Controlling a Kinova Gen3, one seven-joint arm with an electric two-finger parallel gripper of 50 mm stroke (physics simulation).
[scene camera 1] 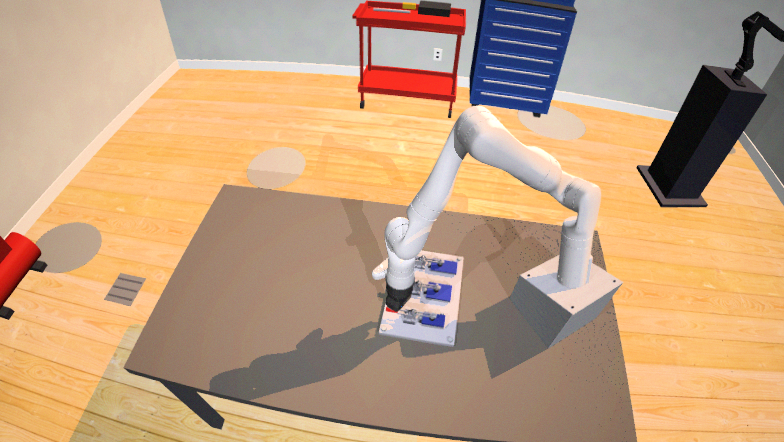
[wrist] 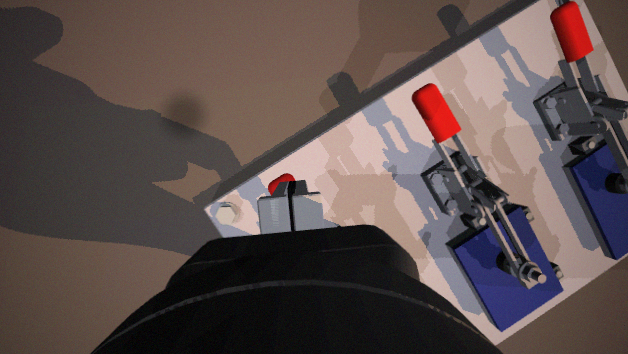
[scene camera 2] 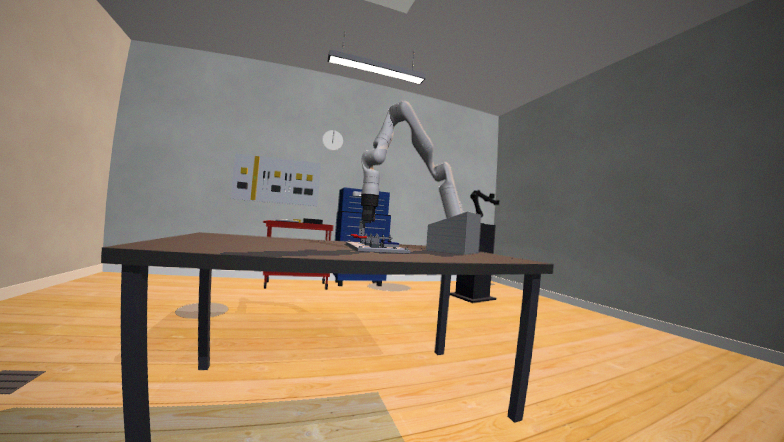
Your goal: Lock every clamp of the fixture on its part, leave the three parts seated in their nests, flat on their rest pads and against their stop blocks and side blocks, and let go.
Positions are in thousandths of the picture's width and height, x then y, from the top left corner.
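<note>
That is my gripper (wrist: 469, 561) I am looking at, and I can see a toggle clamp with red handle (wrist: 733, 516) as well.
</note>
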